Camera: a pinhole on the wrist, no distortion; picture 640 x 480 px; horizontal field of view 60.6 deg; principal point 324.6 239.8 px. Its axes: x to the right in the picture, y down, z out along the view. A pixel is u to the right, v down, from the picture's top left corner.
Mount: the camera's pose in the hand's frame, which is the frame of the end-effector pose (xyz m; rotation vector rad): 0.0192 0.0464 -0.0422 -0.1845 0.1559 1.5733
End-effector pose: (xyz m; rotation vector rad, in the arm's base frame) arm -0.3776 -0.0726 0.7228 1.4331 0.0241 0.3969
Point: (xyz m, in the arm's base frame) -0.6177 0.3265 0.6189
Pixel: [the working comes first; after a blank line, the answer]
In the camera's frame: 0.0388 0.1622 -0.4140

behind the camera
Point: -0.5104 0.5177 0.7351
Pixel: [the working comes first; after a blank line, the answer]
In the camera's frame: 0.1660 -0.0159 -0.5310

behind the camera
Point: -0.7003 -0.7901 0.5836
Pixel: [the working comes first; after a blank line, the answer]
In the camera's frame: -0.2863 0.5434 0.5879

outside the picture
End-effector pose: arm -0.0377 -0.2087 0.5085 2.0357 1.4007 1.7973
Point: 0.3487 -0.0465 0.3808
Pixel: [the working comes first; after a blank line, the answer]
In the camera's frame: -0.1021 0.0414 0.4665

205 288
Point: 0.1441 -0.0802 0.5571
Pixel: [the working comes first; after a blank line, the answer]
In the camera's frame: -0.0420 -0.0859 0.2335

226 38
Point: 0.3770 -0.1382 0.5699
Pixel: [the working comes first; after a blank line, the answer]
In the camera's frame: 0.0914 -0.0361 0.4272

442 194
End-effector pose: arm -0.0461 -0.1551 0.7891 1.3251 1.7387 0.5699
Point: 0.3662 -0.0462 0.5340
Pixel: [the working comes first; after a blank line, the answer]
In the camera's frame: -0.0932 -0.1512 0.4969

222 73
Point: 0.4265 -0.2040 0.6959
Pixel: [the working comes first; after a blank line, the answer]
In the camera's frame: 0.0138 0.0565 0.5095

339 301
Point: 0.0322 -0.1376 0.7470
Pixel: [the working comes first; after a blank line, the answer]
In the camera's frame: -0.0572 -0.0081 0.1180

59 202
